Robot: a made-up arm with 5 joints.
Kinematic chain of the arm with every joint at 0, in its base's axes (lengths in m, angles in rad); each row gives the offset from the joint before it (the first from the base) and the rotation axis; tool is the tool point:
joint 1: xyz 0 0 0.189 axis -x
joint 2: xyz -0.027 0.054 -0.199 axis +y
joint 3: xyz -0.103 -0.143 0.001 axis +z
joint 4: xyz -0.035 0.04 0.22 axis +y
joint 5: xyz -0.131 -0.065 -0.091 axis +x
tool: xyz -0.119 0 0.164
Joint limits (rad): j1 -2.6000..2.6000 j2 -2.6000..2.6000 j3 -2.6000..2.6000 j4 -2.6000..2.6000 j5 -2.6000..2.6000
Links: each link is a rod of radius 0.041 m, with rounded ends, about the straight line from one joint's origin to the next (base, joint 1, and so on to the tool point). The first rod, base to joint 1, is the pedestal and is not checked.
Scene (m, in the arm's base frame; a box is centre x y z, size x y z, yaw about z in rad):
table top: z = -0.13
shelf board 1: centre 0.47 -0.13 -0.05 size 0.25 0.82 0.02 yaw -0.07
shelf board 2: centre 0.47 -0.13 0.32 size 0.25 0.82 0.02 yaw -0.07
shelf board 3: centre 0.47 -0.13 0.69 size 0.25 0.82 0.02 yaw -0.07
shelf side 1: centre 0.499 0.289 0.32 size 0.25 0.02 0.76 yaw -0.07
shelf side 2: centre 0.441 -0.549 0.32 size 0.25 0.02 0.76 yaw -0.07
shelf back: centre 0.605 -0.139 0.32 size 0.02 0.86 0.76 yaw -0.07
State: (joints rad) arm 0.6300 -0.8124 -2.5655 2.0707 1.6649
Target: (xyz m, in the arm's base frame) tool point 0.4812 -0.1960 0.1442
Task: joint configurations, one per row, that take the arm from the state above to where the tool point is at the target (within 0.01 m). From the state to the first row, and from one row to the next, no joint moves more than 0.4 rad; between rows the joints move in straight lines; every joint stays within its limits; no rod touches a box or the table.
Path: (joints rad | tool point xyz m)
1: 0.4353 -0.6758 -2.1738 2.1369 1.5946 | -0.5393 0.0062 0.1963
2: 0.2406 -0.5391 -1.7821 2.2030 1.5242 | -0.5243 -0.0784 0.2633
3: 0.0459 -0.4025 -1.3903 2.2692 1.4539 | -0.4598 -0.1868 0.3130
4: -0.1488 -0.2658 -0.9986 2.3354 1.3835 | -0.3445 -0.2920 0.3211
5: -0.3435 -0.1292 -0.6069 2.4015 1.3132 | -0.1930 -0.3587 0.2826
6: -0.5382 0.0075 -0.2152 2.4677 1.2429 | -0.0321 -0.3592 0.2167
7: -0.7329 0.1441 0.1765 2.5338 1.1725 | 0.1078 -0.2898 0.1592
8: -0.9276 0.2808 0.5683 2.6000 1.1022 | 0.2017 -0.1764 0.1442
9: -0.7670 0.5263 0.4169 2.6000 1.4766 | 0.2690 -0.2225 0.1253
10: -0.6063 0.7719 0.2656 2.6000 1.8511 | 0.3344 -0.2517 0.1368
11: -0.4456 1.0175 0.1142 2.6000 2.2255 | 0.4072 -0.2434 0.1559
12: -0.2850 1.2630 -0.0371 2.6000 2.6000 | 0.4812 -0.1960 0.1442

